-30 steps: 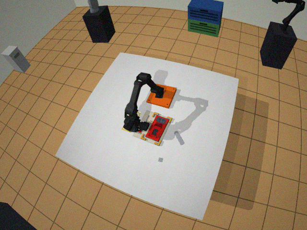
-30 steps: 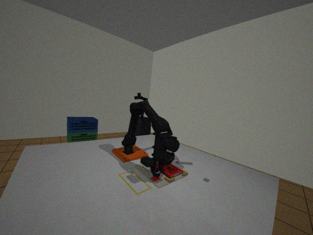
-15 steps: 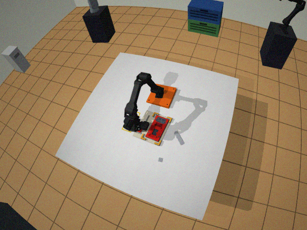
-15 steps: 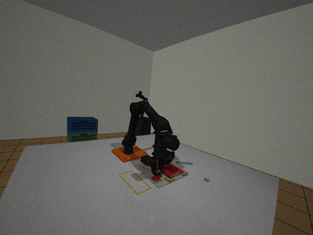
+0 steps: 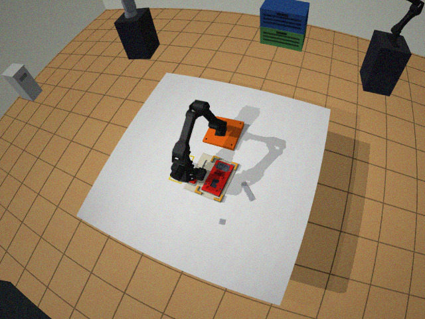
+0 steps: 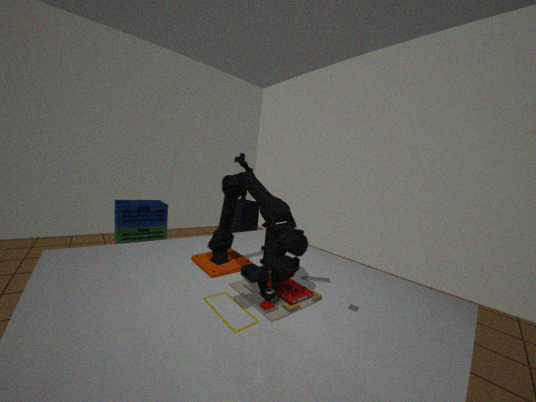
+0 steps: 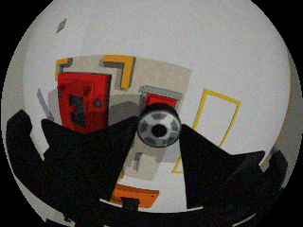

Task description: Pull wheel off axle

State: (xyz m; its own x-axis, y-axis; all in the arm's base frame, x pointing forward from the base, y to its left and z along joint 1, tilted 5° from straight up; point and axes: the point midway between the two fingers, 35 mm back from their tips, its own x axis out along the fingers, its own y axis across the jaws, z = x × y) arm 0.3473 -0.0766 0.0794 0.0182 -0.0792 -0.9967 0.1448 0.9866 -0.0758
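Right now my gripper tip is 20 mm above the upright axle. Also, from my gripper tip: grey bar (320 mm to the left, 50 mm below).
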